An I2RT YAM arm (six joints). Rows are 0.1 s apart.
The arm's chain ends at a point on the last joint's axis. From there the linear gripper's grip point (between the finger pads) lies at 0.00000 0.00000 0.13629 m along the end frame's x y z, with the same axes.
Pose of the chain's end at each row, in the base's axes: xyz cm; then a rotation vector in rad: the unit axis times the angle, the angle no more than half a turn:
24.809, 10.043, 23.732, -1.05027, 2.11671, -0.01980
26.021, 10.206, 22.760, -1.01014, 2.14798, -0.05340
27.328, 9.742, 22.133, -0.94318, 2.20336, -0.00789
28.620, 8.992, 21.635, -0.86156, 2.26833, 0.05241
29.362, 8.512, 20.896, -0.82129, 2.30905, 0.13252
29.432, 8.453, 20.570, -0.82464, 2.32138, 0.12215
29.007, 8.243, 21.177, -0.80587, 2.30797, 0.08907
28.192, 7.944, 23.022, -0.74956, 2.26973, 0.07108
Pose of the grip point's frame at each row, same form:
33.469, 14.122, 14.031, -1.05027, 2.11671, -0.01980
34.805, 13.755, 12.962, -1.01014, 2.14798, -0.05340
35.852, 13.306, 12.113, -0.94318, 2.20336, -0.00789
36.784, 12.645, 11.351, -0.86156, 2.26833, 0.05241
37.060, 12.633, 10.431, -0.82129, 2.30905, 0.13252
37.046, 12.432, 9.990, -0.82464, 2.32138, 0.12215
36.956, 11.947, 10.744, -0.80587, 2.30797, 0.08907
36.792, 11.522, 13.073, -0.74956, 2.26973, 0.07108

